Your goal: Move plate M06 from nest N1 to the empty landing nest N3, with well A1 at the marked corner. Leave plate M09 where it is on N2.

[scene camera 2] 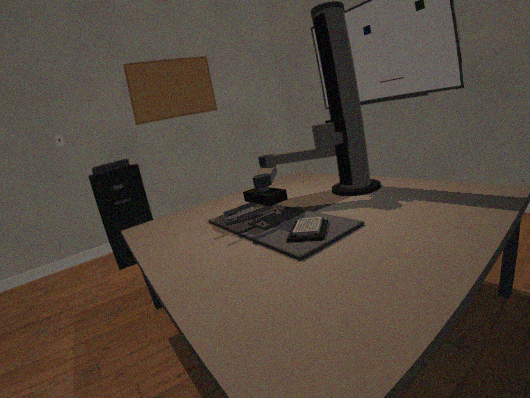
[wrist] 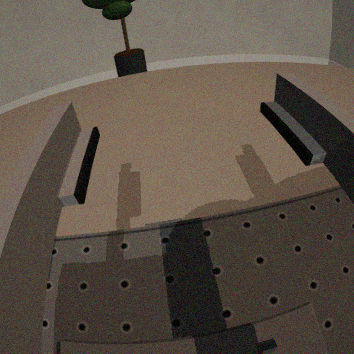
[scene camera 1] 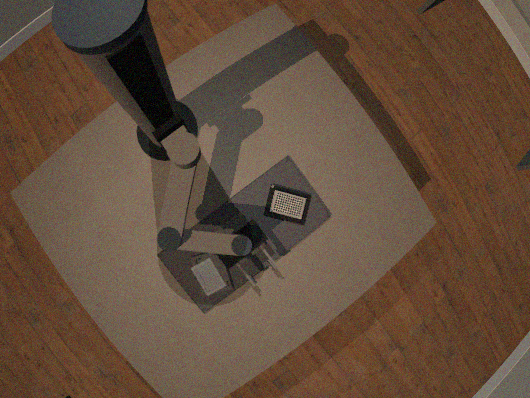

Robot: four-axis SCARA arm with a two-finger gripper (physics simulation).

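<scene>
A clear plate (scene camera 1: 209,276) (scene camera 2: 239,212) sits on the nest at the left end of the dark board (scene camera 1: 290,171) (scene camera 2: 346,226) (wrist: 240,280). A pale many-welled plate (scene camera 1: 289,205) (scene camera 2: 309,226) sits in a black nest at the other end. The labels M06 and M09 and the marked corner cannot be read. The middle nest (wrist: 290,325) lies in shadow, largely hidden by the arm in scene camera 1; part shows at the wrist view's bottom edge. My gripper (scene camera 1: 268,280) (wrist: 179,99) is open and empty, its fingers above the board's edge. The fingers are unclear in scene camera 2.
The arm's column (scene camera 1: 142,85) (scene camera 2: 352,105) stands on the table (scene camera 1: 345,125) (scene camera 2: 320,300) (wrist: 185,110) behind the board. The arm's outer link (scene camera 1: 210,242) passes close beside the clear plate in scene camera 1. A potted plant (wrist: 131,62) stands beyond the table.
</scene>
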